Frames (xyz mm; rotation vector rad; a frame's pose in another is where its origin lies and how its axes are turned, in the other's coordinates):
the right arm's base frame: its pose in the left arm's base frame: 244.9 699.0 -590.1 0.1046 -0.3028 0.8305
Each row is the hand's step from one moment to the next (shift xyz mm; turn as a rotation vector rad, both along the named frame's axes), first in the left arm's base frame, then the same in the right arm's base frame.
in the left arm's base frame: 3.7 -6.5 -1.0 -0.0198 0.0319 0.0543
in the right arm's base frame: -2.6 -7.1 -0.4 0.0267 0.0347 0.0495
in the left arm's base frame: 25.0 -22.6 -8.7 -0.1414 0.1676 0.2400
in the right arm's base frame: -2.8 -33.5 -9.2 0.1025 0.2110 0.2251
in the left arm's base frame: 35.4 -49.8 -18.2 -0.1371 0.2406 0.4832
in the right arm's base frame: -18.5 -59.2 -14.8 0.2313 0.2504 0.4404
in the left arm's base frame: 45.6 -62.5 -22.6 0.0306 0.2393 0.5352
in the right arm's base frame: -22.4 -75.2 -18.7 0.3526 0.1241 0.4526
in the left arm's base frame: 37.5 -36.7 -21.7 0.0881 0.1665 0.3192
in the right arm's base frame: -8.9 -51.8 -21.4 0.2715 0.0383 0.2494
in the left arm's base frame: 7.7 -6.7 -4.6 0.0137 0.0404 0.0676
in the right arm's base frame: -1.3 -10.1 -4.7 0.0580 0.0152 0.0528
